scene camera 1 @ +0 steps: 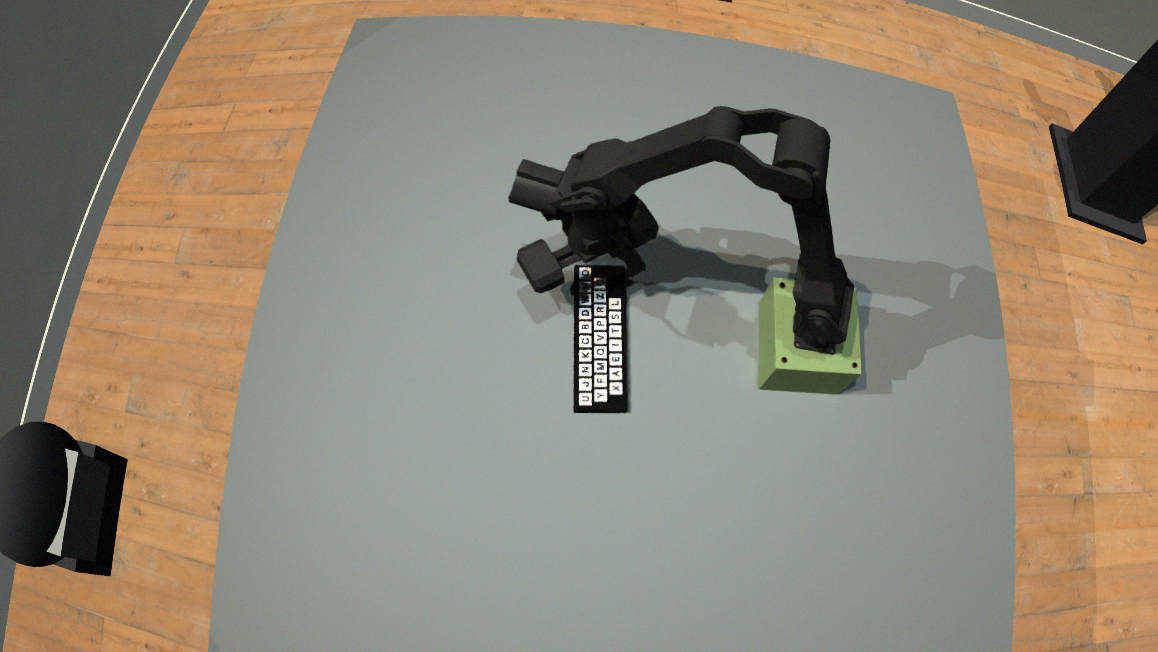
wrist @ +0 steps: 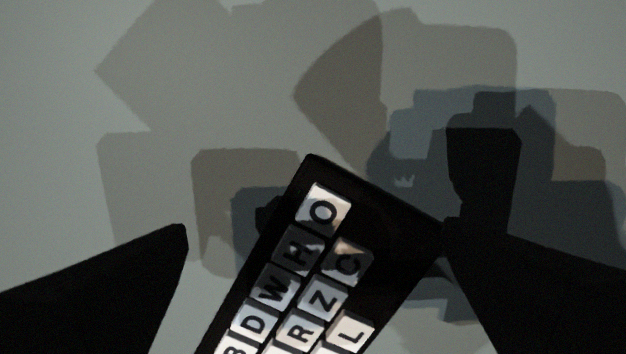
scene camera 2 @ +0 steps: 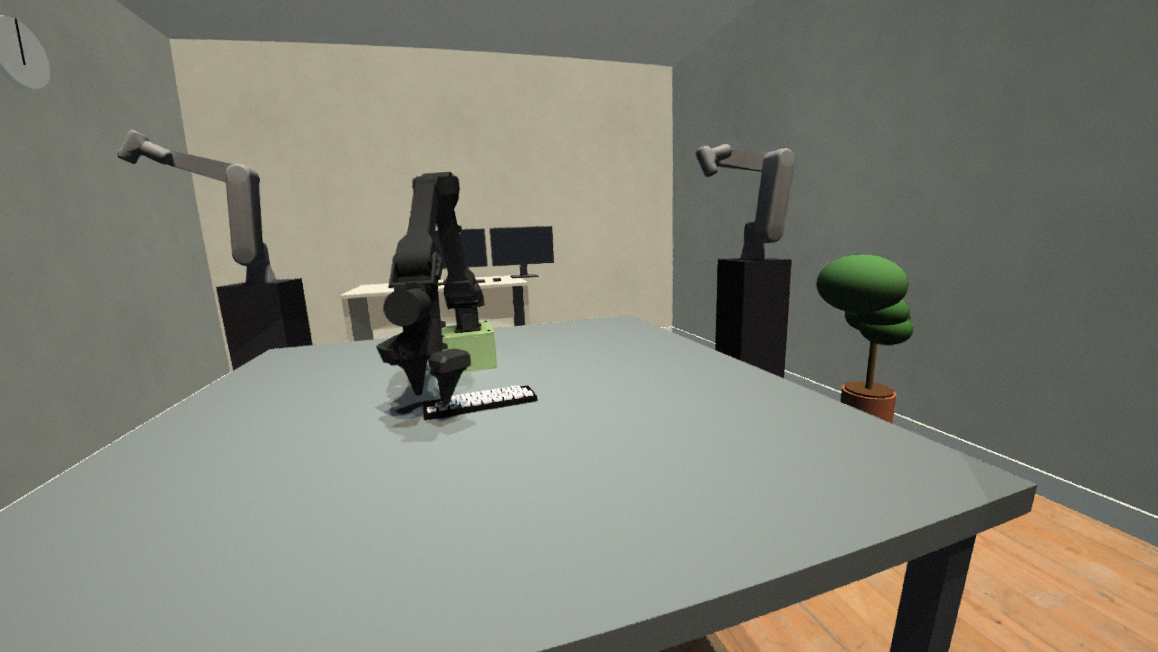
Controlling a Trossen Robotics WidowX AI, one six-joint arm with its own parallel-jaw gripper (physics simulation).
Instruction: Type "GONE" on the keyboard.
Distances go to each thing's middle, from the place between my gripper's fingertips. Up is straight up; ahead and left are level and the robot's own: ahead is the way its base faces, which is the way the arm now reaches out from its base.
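Scene:
The black keyboard [wrist: 404,243] is 90 mm to the left of my hand, 40 mm behind it and 20 mm below it.

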